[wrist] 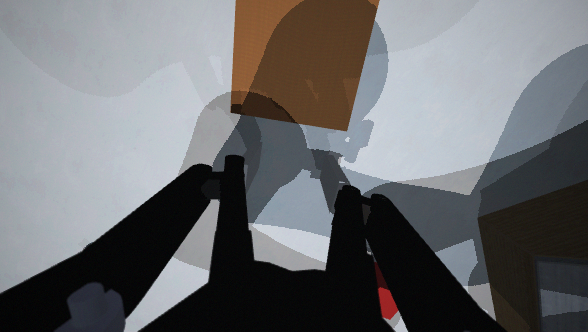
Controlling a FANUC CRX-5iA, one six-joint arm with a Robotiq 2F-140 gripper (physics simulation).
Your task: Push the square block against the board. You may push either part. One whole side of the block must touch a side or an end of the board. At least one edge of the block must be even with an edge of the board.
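Places are measured from the arm's base along level axes (x ahead, y left, z up), in centimetres.
Where they show: gripper, fingertip midpoint: point(291, 160).
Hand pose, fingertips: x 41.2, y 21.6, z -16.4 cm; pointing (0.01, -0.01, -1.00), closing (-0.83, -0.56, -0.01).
Note:
Things, the pixels of their centre, and the offset from my fingertips. Level surfaces: height alone.
- flat orange piece at the middle of its body: point(298, 59) dx +6.0, dy -6.9, dz +0.4 cm
- small red object at the middle of its body: point(378, 288) dx -19.2, dy +4.0, dz +1.0 cm
- pale surface at its surface level: dz -1.0 cm
A flat orange piece point(305, 65) with straight edges lies at the top middle of the wrist view and runs out of the frame at the top. Its near edge slants slightly down to the right. I cannot tell from its visible part whether it is the square block or the board. No second such part shows in this view. My gripper point(291, 160) is part-way open and empty. Its two black fingertips show below the orange piece's near edge, with a gap in view between them and the piece. Shadows cover much of the piece.
A dark brown wooden frame point(505, 240) with a grey inner area stands at the lower right, cut off by the view's edge. A small red object point(387, 302) is partly hidden behind the right finger linkage. Broad shadows of the arm lie across the pale surface point(100, 150).

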